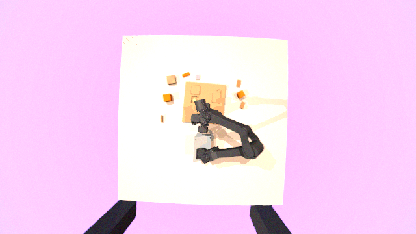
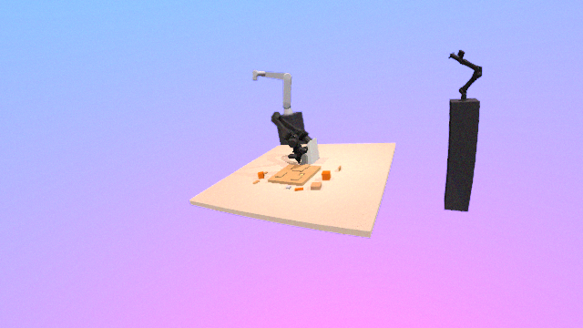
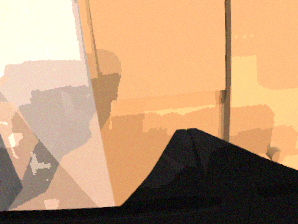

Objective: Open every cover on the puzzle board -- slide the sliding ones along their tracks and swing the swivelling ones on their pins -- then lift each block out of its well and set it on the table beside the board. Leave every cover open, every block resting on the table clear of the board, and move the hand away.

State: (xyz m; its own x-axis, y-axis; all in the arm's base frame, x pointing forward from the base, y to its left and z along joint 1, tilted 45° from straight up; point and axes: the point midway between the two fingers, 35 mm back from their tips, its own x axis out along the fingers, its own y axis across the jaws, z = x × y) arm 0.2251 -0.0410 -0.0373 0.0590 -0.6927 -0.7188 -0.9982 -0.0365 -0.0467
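The tan puzzle board lies 10 cm ahead of my gripper tip and 3 cm below it. From my gripper tip the other things lie so: orange bar (31 cm ahead, 17 cm to the left, 5 cm below); orange cube (28 cm to the left, 12 cm ahead, 3 cm below).
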